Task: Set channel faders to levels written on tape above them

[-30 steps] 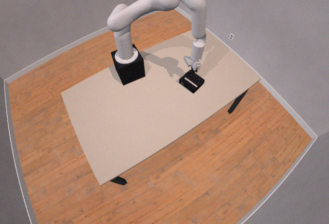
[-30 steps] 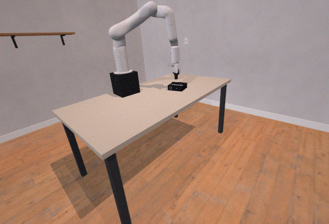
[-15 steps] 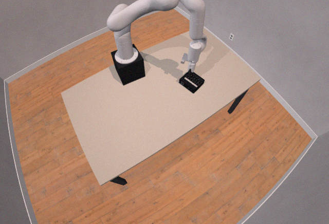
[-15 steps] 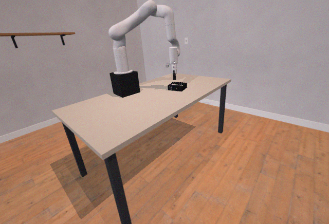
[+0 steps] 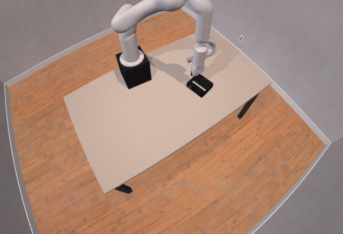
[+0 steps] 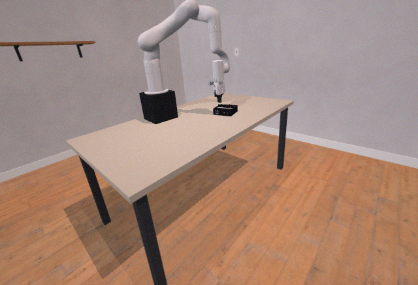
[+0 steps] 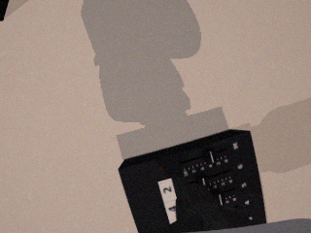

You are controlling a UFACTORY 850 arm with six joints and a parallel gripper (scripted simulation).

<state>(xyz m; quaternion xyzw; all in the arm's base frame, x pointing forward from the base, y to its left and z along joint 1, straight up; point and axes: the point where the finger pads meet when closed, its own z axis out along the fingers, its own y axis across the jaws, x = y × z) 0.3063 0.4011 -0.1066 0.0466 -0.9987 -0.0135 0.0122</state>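
My hand is 30 mm past the master fader, 20 mm to the right of it and 50 mm above it.
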